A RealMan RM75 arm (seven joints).
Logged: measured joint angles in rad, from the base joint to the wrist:
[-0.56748, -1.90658, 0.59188, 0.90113, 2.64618, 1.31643, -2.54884]
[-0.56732, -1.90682, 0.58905, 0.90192, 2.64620, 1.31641, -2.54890]
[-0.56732, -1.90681, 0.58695, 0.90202, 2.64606, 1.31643, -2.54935]
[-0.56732, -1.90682, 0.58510, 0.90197, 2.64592, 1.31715, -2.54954]
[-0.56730, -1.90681, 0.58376, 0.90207, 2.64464, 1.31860, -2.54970]
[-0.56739, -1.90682, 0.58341, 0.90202, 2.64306, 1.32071, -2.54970]
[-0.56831, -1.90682, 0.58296, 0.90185, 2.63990, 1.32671, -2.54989]
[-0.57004, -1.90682, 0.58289, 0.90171, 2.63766, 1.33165, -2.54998]
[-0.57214, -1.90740, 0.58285, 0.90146, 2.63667, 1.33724, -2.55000]
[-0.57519, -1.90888, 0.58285, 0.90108, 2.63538, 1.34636, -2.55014]
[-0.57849, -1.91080, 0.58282, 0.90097, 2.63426, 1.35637, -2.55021]
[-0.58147, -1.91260, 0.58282, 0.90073, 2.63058, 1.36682, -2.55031]
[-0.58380, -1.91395, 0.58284, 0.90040, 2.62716, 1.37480, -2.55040]
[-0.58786, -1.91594, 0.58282, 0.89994, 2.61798, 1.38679, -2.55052]
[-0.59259, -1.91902, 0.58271, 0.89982, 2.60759, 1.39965, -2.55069]
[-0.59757, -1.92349, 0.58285, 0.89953, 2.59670, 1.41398, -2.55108]
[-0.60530, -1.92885, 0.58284, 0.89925, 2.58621, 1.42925, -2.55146]
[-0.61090, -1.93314, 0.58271, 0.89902, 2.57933, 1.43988, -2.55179]
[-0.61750, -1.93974, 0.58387, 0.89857, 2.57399, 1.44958, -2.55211]
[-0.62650, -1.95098, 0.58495, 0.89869, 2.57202, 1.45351, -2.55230]
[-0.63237, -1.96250, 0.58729, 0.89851, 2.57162, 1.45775, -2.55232]
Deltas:
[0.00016, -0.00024, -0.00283, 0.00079, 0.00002, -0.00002, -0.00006]
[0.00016, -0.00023, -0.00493, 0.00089, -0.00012, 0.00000, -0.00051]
[0.00016, -0.00024, -0.00678, 0.00084, -0.00026, 0.00072, -0.00070]
[0.00018, -0.00023, -0.00812, 0.00094, -0.00154, 0.00217, -0.00086]
[0.00009, -0.00024, -0.00847, 0.00089, -0.00312, 0.00428, -0.00086]
[-0.00083, -0.00024, -0.00892, 0.00072, -0.00628, 0.01028, -0.00105]
[-0.00256, -0.00024, -0.00899, 0.00058, -0.00852, 0.01522, -0.00114]
[-0.00466, -0.00082, -0.00903, 0.00033, -0.00951, 0.02081, -0.00116]
[-0.00771, -0.00230, -0.00903, -0.00005, -0.01080, 0.02993, -0.00130]
[-0.01101, -0.00422, -0.00906, -0.00016, -0.01192, 0.03994, -0.00137]
[-0.01399, -0.00602, -0.00906, -0.00040, -0.01560, 0.05039, -0.00147]
[-0.01632, -0.00737, -0.00904, -0.00073, -0.01902, 0.05837, -0.00156]
[-0.02038, -0.00936, -0.00906, -0.00119, -0.02820, 0.07036, -0.00168]
[-0.02511, -0.01244, -0.00917, -0.00131, -0.03859, 0.08322, -0.00185]
[-0.03009, -0.01691, -0.00903, -0.00160, -0.04948, 0.09755, -0.00224]
[-0.03782, -0.02227, -0.00904, -0.00188, -0.05997, 0.11282, -0.00262]
[-0.04342, -0.02656, -0.00917, -0.00211, -0.06685, 0.12345, -0.00295]
[-0.05002, -0.03316, -0.00801, -0.00256, -0.07219, 0.13315, -0.00327]
[-0.05902, -0.04440, -0.00693, -0.00244, -0.07416, 0.13708, -0.00346]
[-0.06489, -0.05592, -0.00459, -0.00262, -0.07456, 0.14132, -0.00348]

